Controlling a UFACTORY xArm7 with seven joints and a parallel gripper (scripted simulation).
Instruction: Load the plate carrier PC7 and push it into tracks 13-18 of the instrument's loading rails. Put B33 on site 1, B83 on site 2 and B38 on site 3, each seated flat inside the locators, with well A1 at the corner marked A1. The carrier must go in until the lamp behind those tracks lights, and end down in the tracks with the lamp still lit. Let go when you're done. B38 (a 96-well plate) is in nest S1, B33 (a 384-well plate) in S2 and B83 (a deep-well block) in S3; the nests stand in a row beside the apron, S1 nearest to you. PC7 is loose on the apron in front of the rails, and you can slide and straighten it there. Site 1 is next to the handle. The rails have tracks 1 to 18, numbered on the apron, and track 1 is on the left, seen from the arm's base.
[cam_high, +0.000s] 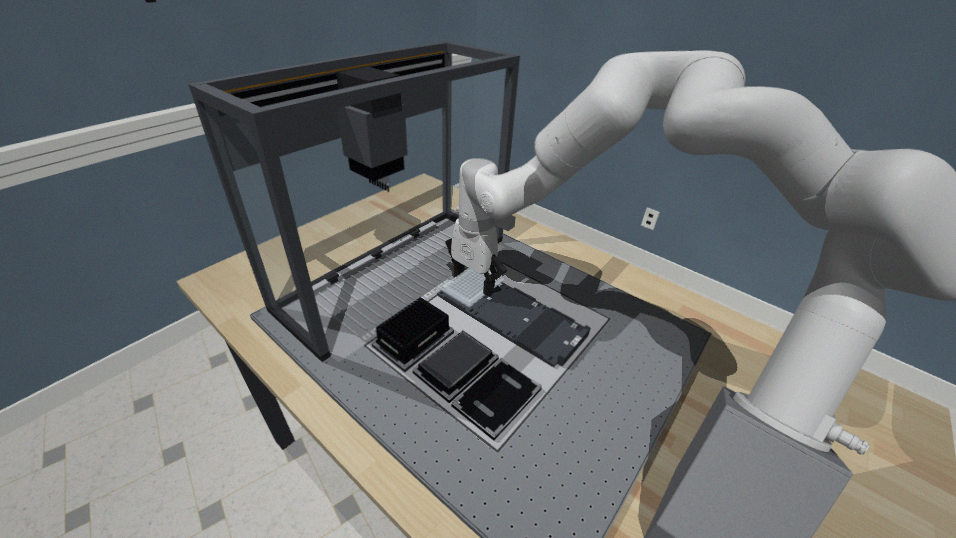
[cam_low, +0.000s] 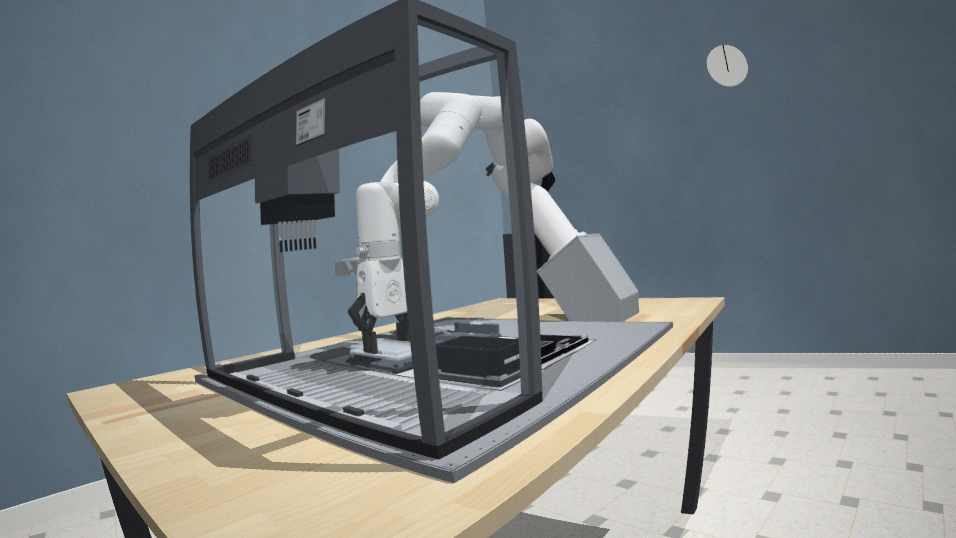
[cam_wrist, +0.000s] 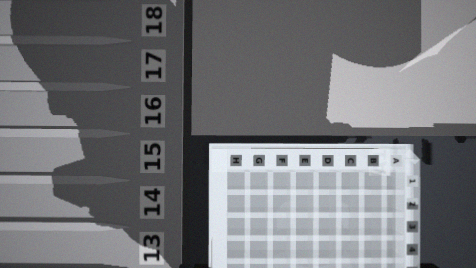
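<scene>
The nest S3 is 190 mm to the left of my hand, 40 mm behind it and 30 mm below it. Also, from my hand: carrier PC7: 110 mm behind, 20 mm to the right, 20 mm below; then 96-well plate B38: 10 mm below; then white corner mark: 180 mm behind, 100 mm to the left, 30 mm below.
</scene>
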